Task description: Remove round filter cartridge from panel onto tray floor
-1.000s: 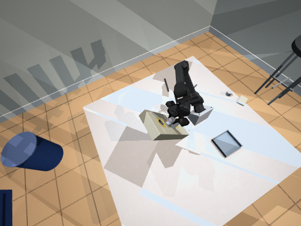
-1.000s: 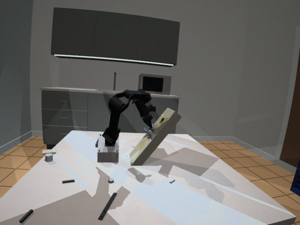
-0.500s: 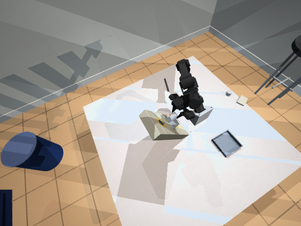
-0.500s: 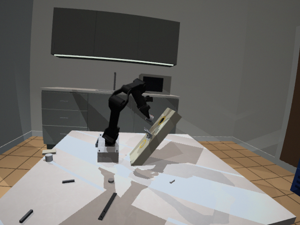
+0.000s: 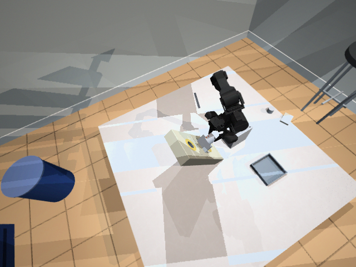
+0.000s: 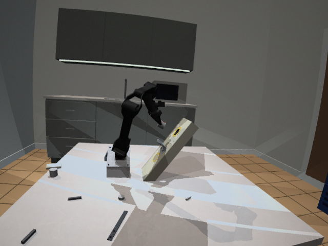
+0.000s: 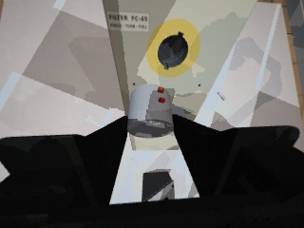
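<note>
The tray lies 320 mm below my gripper tip, 280 mm behind it and 260 mm to the left of it. Round my gripper tip: filter cartridge (right at my gripper tip); then beige block (680 mm behind, 320 mm below, 50 mm to the left).
</note>
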